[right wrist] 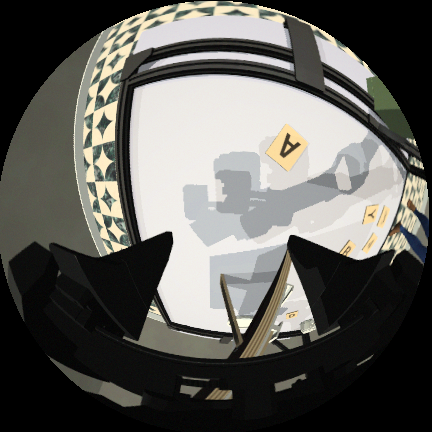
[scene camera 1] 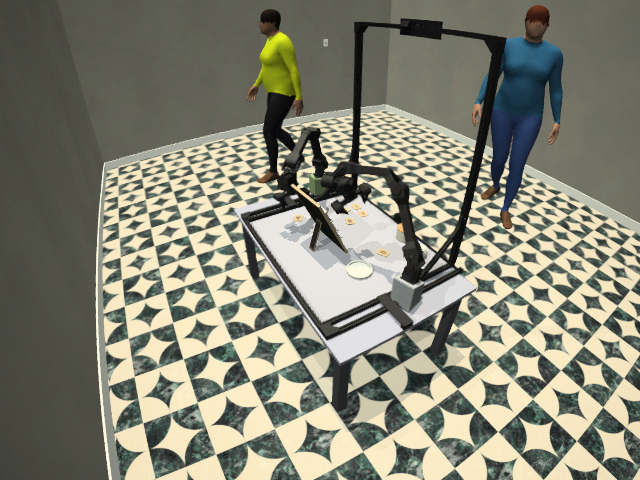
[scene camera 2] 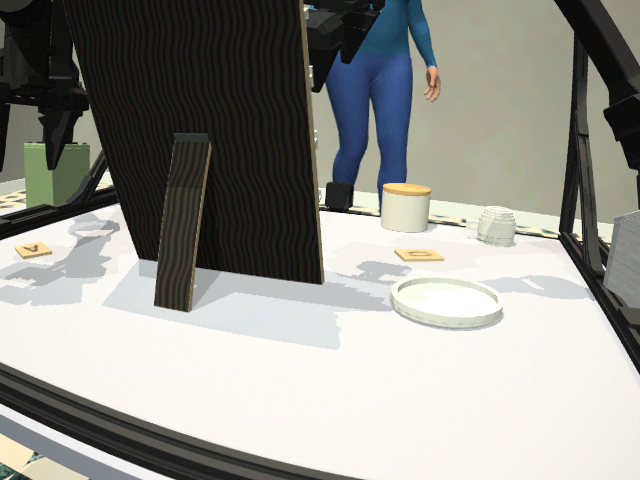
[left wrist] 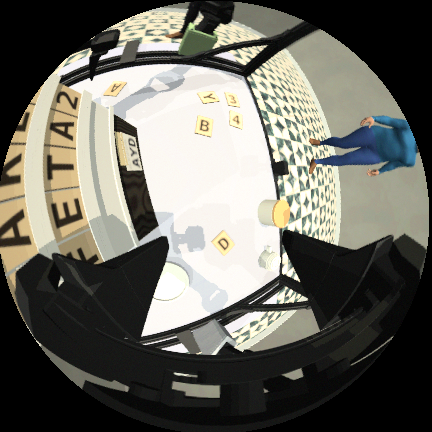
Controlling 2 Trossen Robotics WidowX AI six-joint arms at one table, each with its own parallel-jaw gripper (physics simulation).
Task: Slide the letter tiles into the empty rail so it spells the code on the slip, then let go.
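Places are measured from the left arm's base along level axes (x left, y ahead, z down), in metres.
Where they show: left gripper, fingertip midpoint: (scene camera 1: 356,208) (scene camera 2: 331,76) (left wrist: 226,239); right gripper, fingertip midpoint: (right wrist: 232,239) (scene camera 1: 291,209) (scene camera 2: 26,171) (left wrist: 70,87); left arm's base at its link origin: (scene camera 1: 409,279) (left wrist: 223,351); right arm's base at its link origin: (scene camera 1: 319,175) (left wrist: 203,29).
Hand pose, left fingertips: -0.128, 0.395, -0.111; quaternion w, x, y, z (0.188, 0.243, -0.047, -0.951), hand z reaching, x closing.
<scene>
Things, the pixels of their top centre, and the offset from my left fingertips, as dx, dy, dz. "spot": a spot on its surface instead.
- A at its top centre: (scene camera 2: 32,248) (right wrist: 287,146) (left wrist: 114,87) (scene camera 1: 298,217) +0.006, +0.401, +0.226
- Y at its top centre: (right wrist: 371,214) (left wrist: 208,96) -0.231, +0.262, +0.226
- B at its top centre: (left wrist: 204,125) (right wrist: 345,251) (scene camera 1: 349,221) -0.168, +0.168, +0.226
- D at its top centre: (scene camera 2: 419,253) (left wrist: 223,243) (scene camera 1: 383,252) -0.069, -0.133, +0.226
- slip at its top centre: (left wrist: 128,146) +0.026, +0.161, +0.166
- leaning board at a spot on its surface: (scene camera 2: 248,155) spot: +0.116, +0.076, +0.086
- pale rail at its top centre: (left wrist: 90,162) +0.075, +0.126, +0.069
- prop leg at a spot on its surface: (scene camera 2: 180,227) spot: +0.134, +0.139, +0.154
- shallow round dish at its top centre: (scene camera 2: 448,294) (left wrist: 164,284) (right wrist: 242,323) (scene camera 1: 359,268) +0.117, -0.130, +0.215
- lidded jar at its top centre: (scene camera 2: 407,187) (left wrist: 282,213) (scene camera 1: 405,227) -0.245, -0.139, +0.162
- ribbed white mug at its top centre: (scene camera 2: 493,207) (left wrist: 275,260) (right wrist: 308,330) -0.180, -0.274, +0.175
Loose tiles lie flat: A (scene camera 1: 298,218) (scene camera 2: 33,250) (left wrist: 115,88) (right wrist: 287,148), Y (left wrist: 208,97) (right wrist: 370,214), 3 (left wrist: 232,99), 4 (left wrist: 236,120), B (scene camera 1: 349,221) (left wrist: 204,126) and D (scene camera 1: 383,252) (scene camera 2: 419,255) (left wrist: 223,243). The slip (left wrist: 133,152) on the leaning board (scene camera 2: 248,155) shows "AYD"; any further characters are hidden. A pale rail (left wrist: 102,150) without visible tiles runs beside rows of tiles on the board. My left gripper (scene camera 2: 333,74) (left wrist: 226,239) is open and empty, high at the board's front. My right gripper (scene camera 2: 26,166) (right wrist: 232,239) is open and empty, above the table beside the board, near tile A.
A prop leg (scene camera 2: 180,227) stands behind the board. A shallow round dish (scene camera 1: 359,269) (scene camera 2: 447,320), a lidded jar (scene camera 2: 405,211) (left wrist: 270,213) and a ribbed white mug (scene camera 2: 496,226) (left wrist: 269,258) stand to the board's right in scene camera 2. Dark rails (scene camera 1: 289,286) edge the table.
</scene>
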